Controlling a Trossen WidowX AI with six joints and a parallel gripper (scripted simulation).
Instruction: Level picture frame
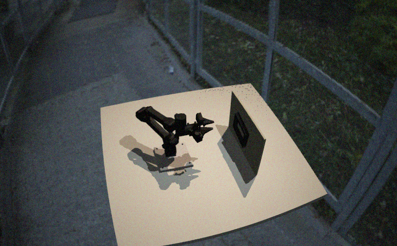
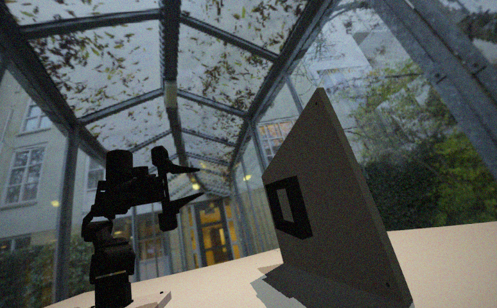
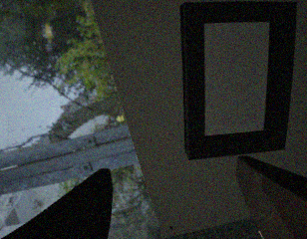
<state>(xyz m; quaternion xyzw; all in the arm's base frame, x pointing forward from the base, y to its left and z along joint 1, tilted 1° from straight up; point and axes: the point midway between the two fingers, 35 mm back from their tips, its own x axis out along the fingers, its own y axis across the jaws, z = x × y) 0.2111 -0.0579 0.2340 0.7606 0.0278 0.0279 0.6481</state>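
Right now the black picture frame is 19 cm ahead of my gripper tip, 9 cm below it and 3 cm to the left of it. Also, from my gripper tip: grey wall panel 20 cm ahead, 10 cm below, 2 cm to the left.
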